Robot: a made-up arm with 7 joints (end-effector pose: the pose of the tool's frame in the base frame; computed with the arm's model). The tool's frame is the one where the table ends.
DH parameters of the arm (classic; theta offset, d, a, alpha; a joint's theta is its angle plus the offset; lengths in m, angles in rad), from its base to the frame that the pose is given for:
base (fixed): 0 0 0 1.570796
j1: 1.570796 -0.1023 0 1.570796
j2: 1.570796 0 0 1.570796
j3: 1.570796 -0.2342 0 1.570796
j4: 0 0 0 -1.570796
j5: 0 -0.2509 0 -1.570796
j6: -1.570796 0 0 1.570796
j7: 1.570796 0 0 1.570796
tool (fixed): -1.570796 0 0 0
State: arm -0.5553 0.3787 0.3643 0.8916 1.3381 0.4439 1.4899
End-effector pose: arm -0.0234 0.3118 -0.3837 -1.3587 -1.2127 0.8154
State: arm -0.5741 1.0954 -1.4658 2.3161 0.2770 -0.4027 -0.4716
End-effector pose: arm -0.0882 0.0753 -0.1720 -0.9301 -0.8071 -0.3370
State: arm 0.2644 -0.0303 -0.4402 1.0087 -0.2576 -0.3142 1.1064
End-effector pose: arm 0.2808 0.0007 -0.3021 -0.9484 -1.0626 -1.4750
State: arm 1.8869 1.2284 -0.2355 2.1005 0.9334 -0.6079 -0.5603
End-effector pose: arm 0.0141 0.1865 0.2261 0.1422 2.2087 0.1269
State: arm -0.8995 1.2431 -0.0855 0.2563 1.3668 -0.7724 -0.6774
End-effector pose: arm -0.0848 0.5521 -0.1483 1.9141 -0.8719 0.2903
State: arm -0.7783 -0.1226 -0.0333 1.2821 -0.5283 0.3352 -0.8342
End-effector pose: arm -0.0411 0.0570 -0.3841 0.9320 -0.3485 -0.3113
